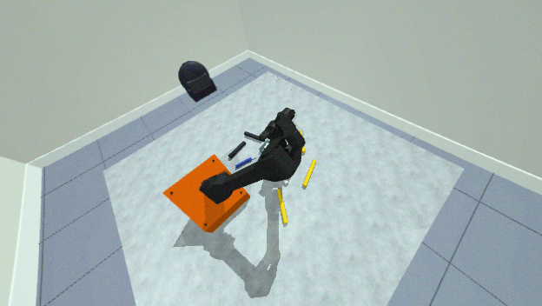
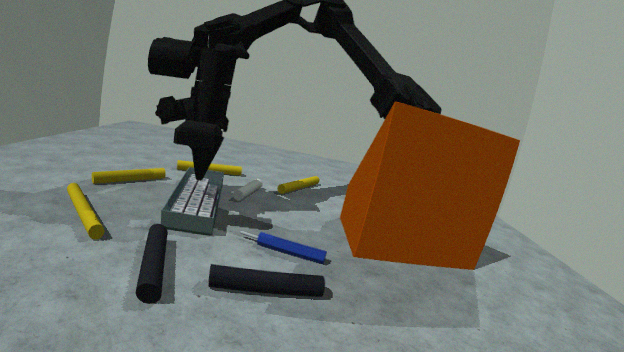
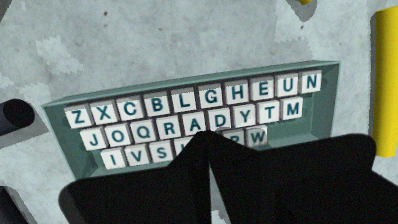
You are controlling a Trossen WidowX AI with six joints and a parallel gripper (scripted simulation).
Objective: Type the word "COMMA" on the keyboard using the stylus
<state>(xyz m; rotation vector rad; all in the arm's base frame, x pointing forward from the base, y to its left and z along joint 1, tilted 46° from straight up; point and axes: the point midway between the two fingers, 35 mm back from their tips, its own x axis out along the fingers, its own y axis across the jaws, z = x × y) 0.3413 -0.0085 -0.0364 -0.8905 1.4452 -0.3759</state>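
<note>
Now: gripper tip 140 mm past the blue stylus, 80 mm to the right of it and 30 mm above it. Also, from my gripper tip: white rod (60 mm behind, 100 mm to the right, 30 mm below); grey stylus tip (110 mm behind, 80 mm to the left, 30 mm below).
</note>
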